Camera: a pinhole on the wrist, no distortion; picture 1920 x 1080 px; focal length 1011.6 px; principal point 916.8 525.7 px. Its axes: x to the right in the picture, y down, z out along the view. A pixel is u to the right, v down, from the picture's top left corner.
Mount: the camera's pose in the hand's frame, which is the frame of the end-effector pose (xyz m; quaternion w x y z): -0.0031 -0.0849 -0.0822 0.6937 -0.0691 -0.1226 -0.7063
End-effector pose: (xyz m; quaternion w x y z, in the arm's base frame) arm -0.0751 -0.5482 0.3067 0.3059 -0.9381 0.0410 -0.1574
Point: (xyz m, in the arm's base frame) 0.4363 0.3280 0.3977
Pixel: outside the picture
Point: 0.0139 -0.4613 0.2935
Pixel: 1042.0 1027.5
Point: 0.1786 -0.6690 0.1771
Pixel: outside the picture
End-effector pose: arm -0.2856 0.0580 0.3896 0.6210 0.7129 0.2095 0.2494
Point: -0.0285 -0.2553 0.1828
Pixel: 1375.9 601.8
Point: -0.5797 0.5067 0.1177
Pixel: behind the camera
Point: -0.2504 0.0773 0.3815
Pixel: 442.9 998.1
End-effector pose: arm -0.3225 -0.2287 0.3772 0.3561 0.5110 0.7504 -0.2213
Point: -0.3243 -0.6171 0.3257
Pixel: 1391.8 75.4
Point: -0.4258 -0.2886 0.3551
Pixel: 1584.8 690.0
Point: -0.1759 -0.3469 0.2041
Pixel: 692.0 678.9
